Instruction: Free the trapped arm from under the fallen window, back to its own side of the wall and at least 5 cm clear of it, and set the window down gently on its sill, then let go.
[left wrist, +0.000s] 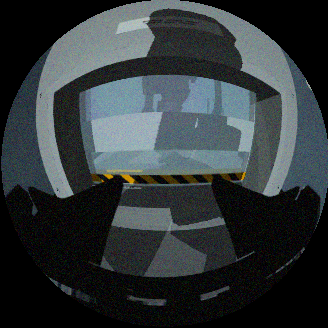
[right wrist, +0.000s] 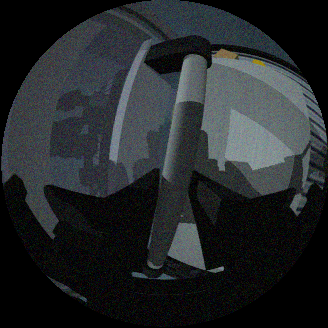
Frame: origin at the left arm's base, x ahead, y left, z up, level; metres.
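Seen in the pictures: left gripper, fingertip midpoint: (left wrist: 168, 181) (right wrist: 109, 149); right gripper, fingertip midpoint: (left wrist: 164, 124) (right wrist: 173, 174).
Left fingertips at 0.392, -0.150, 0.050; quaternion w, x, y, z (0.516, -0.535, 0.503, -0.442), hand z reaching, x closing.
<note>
A point is followed by its place in that frame, as x, y, z.
The window's clear pane (left wrist: 200, 132) @[0.484, -0.194, 0.076] fills the opening of the pale grey wall (left wrist: 85, 50) @[0.407, -0.054, 0.205] in the left wrist view. A yellow-and-black striped rail (left wrist: 170, 178) @[0.481, -0.150, -0.004] runs level along its bottom, low in the opening; whether it touches the sill I cannot tell. My left gripper (left wrist: 168, 181) @[0.392, -0.150, 0.050] is open and empty, its fingers spread in front of the wall, with none of the window between them. My right gripper (right wrist: 173, 174) @[0.537, -0.137, 0.080] is shut on the window's grey bar handle (right wrist: 187, 120) @[0.547, -0.098, 0.100], which runs lengthwise between the fingers from a black bracket (right wrist: 180, 52) @[0.532, -0.039, 0.104].
In the right wrist view, a pale strip (right wrist: 125, 105) @[0.497, -0.092, 0.109] stands left of the handle. A pale, partly shadowed surface (right wrist: 255, 140) @[0.611, -0.076, -0.016] lies to the right. A small tan block (right wrist: 226, 53) @[0.547, 0.153, -0.058] and a yellow object (right wrist: 259, 62) @[0.646, 0.186, -0.091] show at the far edge. Dark shadows cross the wall.
</note>
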